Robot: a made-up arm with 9 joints. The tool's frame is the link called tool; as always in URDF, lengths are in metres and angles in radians. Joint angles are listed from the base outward. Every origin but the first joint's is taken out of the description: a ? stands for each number. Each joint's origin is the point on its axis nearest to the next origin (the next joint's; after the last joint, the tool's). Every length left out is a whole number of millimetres.
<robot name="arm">
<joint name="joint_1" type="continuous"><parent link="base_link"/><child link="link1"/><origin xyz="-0.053 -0.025 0.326" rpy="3.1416 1.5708 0"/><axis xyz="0 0 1"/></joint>
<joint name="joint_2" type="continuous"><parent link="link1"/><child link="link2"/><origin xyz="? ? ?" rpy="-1.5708 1.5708 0"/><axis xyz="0 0 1"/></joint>
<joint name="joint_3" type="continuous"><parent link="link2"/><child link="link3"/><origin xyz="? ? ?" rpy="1.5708 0 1.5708"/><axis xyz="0 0 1"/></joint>
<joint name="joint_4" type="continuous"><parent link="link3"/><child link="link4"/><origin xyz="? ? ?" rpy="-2.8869 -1.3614 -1.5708"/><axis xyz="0 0 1"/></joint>
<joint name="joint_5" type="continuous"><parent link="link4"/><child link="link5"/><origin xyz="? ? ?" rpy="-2.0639 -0.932 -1.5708"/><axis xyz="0 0 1"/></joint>
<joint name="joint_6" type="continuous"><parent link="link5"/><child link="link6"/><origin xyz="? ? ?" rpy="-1.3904 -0.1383 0.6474"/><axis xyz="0 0 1"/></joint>
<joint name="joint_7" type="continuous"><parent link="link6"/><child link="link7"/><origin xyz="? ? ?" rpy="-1.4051 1.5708 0"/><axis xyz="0 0 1"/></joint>
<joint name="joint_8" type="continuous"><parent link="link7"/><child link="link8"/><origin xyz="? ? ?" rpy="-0.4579 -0.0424 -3.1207"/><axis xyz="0 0 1"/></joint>
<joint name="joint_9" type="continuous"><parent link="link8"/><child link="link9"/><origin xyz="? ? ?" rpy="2.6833 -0.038 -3.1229"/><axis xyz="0 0 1"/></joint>
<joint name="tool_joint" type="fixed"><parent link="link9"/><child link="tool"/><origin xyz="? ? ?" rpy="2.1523 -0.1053 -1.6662"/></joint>
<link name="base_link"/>
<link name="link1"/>
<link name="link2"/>
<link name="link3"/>
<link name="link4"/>
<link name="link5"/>
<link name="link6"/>
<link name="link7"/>
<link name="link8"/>
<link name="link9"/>
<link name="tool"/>
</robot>
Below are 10 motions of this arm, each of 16 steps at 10 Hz.
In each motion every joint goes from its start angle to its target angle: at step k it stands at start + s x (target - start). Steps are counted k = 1, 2, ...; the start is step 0. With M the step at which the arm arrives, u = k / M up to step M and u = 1 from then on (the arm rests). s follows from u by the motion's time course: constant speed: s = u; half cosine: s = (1 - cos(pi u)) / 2; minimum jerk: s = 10 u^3 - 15 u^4 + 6 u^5.
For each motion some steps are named. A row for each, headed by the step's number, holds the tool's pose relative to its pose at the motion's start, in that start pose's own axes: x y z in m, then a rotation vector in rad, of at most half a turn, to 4 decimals.
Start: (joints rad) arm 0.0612 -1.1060 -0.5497 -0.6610 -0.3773 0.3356 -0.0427 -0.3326 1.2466
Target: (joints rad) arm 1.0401 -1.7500 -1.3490 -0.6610 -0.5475 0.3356 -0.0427 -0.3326 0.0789
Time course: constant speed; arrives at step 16
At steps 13, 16:
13: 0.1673 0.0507 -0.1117 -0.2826 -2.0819 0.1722
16: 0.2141 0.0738 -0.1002 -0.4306 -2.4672 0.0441

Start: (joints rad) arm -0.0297 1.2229 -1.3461 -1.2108 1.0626 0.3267 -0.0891 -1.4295 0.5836
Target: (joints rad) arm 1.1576 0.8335 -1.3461 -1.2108 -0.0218 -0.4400 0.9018 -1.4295 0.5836
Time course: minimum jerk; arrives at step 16
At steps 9, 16:
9: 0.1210 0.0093 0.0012 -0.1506 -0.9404 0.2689
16: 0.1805 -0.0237 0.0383 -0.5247 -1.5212 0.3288

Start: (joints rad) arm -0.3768 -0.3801 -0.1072 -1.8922 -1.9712 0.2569 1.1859 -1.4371 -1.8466
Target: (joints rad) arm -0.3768 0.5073 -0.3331 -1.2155 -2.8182 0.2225 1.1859 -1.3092 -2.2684
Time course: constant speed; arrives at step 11
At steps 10, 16:
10: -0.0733 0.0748 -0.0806 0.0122 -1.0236 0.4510
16: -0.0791 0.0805 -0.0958 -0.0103 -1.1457 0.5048

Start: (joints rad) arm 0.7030 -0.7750 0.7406 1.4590 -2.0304 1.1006 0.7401 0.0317 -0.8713
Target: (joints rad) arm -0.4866 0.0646 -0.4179 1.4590 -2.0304 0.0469 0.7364 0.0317 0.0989
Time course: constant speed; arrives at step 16
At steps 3, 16:
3: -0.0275 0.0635 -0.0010 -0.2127 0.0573 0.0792
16: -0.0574 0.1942 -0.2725 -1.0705 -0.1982 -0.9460

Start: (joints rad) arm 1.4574 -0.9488 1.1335 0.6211 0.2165 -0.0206 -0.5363 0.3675 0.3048
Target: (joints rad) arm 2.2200 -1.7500 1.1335 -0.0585 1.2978 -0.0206 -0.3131 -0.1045 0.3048
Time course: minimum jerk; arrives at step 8
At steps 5, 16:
5: 0.2957 -0.0545 0.1826 -0.1497 1.2042 0.6750
16: 0.3411 0.0139 0.1727 -0.5023 1.4836 0.9694

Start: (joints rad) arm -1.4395 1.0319 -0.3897 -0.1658 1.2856 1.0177 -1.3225 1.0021 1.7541
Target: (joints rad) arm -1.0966 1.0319 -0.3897 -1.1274 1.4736 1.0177 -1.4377 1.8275 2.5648
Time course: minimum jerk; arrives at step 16
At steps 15, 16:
15: 0.0125 0.2972 0.2413 -0.3710 0.5126 -1.1362
16: 0.0129 0.2977 0.2418 -0.3720 0.5138 -1.1384

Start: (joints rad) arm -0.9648 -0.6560 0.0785 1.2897 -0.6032 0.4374 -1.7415 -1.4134 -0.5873
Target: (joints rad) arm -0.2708 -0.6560 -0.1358 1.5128 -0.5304 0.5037 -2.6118 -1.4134 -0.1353
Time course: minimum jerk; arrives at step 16
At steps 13, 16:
13: 0.1352 -0.0209 0.0188 0.0876 1.4486 -0.6753
16: 0.1434 -0.0212 0.0165 0.0687 1.5241 -0.7134

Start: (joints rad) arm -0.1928 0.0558 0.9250 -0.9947 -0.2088 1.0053 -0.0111 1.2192 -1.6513
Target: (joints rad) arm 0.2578 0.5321 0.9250 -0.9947 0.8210 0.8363 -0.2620 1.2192 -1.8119
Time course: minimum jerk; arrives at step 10
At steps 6, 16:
6: -0.1758 -0.2533 -0.2044 0.3164 0.4827 -0.9000
16: -0.3413 -0.2480 -0.2805 0.4594 0.8065 -1.2702

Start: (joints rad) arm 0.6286 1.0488 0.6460 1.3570 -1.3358 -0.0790 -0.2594 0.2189 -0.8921
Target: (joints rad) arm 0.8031 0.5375 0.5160 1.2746 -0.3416 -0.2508 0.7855 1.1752 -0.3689
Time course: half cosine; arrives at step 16
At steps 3, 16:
3: -0.0083 0.0367 -0.0053 -0.0822 0.0123 0.0809
16: -0.2308 0.2179 -0.1265 -0.7794 0.1598 1.0563

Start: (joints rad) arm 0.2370 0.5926 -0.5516 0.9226 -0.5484 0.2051 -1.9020 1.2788 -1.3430
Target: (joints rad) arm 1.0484 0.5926 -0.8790 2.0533 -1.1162 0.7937 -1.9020 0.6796 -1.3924
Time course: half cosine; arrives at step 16
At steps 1, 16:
1: -0.0026 0.0057 0.0029 -0.0133 -0.0058 0.0034
16: -0.2474 0.3726 -0.0980 -1.3076 -0.5389 -0.3497

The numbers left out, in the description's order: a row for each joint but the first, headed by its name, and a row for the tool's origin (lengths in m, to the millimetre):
joint_2: -0.042 -0.056 0
joint_3: 0.109 0.03 0
joint_4: -0.011 0.04 0
joint_5: 0.068 0.01 0
joint_6: -0.003 -0.01 0
joint_7: 0.014 0.14 0
joint_8: 0.038 -0.262 0
joint_9: 0.189 -0.01 0
tool: -0.033 0.004 0

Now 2 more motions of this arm.
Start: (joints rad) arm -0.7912 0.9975 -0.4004 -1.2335 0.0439 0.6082 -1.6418 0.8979 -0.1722
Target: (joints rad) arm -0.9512 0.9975 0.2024 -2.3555 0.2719 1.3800 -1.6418 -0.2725 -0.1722
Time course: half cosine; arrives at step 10
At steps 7, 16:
7: 0.0235 0.0960 -0.0693 -0.6150 0.7377 0.8148
16: -0.0501 0.1296 -0.1314 -0.9930 0.7111 0.8357

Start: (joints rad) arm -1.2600 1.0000 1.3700 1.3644 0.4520 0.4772 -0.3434 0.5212 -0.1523
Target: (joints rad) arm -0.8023 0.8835 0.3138 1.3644 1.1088 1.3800 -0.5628 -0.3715 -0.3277
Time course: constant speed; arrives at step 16
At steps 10, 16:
10: 0.0931 -0.3267 -0.0763 0.8675 0.1392 0.2820
16: 0.1873 -0.3834 -0.1497 0.9925 0.1919 0.7187

